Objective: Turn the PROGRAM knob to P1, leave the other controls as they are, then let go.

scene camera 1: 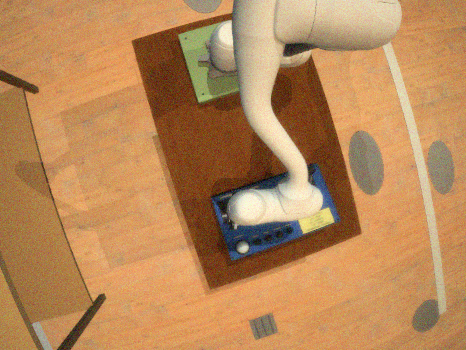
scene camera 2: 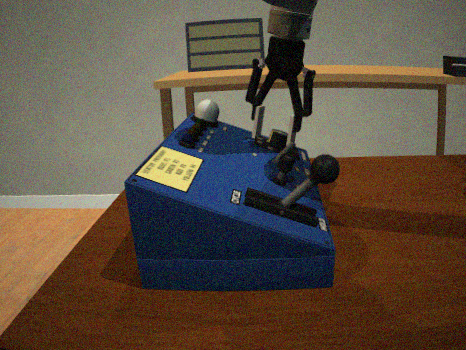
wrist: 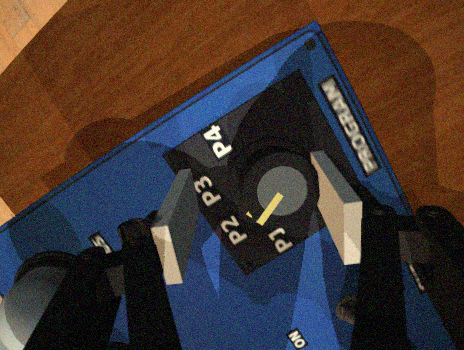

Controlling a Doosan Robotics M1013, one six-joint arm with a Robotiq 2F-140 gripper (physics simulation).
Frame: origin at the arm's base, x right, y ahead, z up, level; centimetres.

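Seen in the pictures: gripper, between the fingertips: [scene camera 2: 272, 141] [wrist: 253, 182].
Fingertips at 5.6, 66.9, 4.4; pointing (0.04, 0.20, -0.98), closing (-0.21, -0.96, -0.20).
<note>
Pixels of each thing's top centre, then the offset from my fingertips to it, as dx, dy, dz. "*": a spot on its surface instead.
- PROGRAM knob, centre of its top: [wrist: 272, 201] [scene camera 2: 278, 129] -0.3, -1.5, +2.7
- P2 label, a spot on its surface: [wrist: 233, 230] * -2.7, +2.3, +0.5
- P1 label, a spot on its surface: [wrist: 280, 241] * -4.7, -0.2, -0.3
- white dome, a spot on its surface: [wrist: 37, 300] [scene camera 1: 238, 243] * -0.6, +11.8, +7.9
- toggle switch, centre of its top: [scene camera 2: 281, 155] -23.8, -6.2, +3.5
- black-ball lever, centre of its top: [scene camera 2: 325, 154] -34.4, -14.1, +6.7
- yellow label, a spot on its surface: [scene camera 2: 171, 168] [scene camera 1: 318, 219] * -36.2, +7.4, +4.8
The PROGRAM knob [scene camera 2: 278, 139] [wrist: 281, 186] is round and dark with a grey top. In the wrist view its yellow pointer [wrist: 270, 209] aims between the P2 label [wrist: 233, 230] and the P1 label [wrist: 280, 241]. The knob sits on the blue control box [scene camera 1: 327, 200] [scene camera 2: 225, 272] [wrist: 135, 155]. My gripper [scene camera 1: 230, 221] [scene camera 2: 274, 127] [wrist: 253, 182] is over the knob, with one finger on each side. The right finger in the wrist view is close beside the knob; the left finger stands clearly apart from it. The gripper is open. The arm hides much of the box in scene camera 1.
A white dome [scene camera 1: 242, 247] [scene camera 2: 207, 111] [wrist: 37, 300] stands at a box corner, beside a row of black buttons [scene camera 1: 268, 237]. A toggle switch [scene camera 2: 286, 157] and a black-ball lever [scene camera 2: 325, 168] stand near the gripper. A yellow label [scene camera 1: 316, 220] [scene camera 2: 171, 168] lies on the box.
</note>
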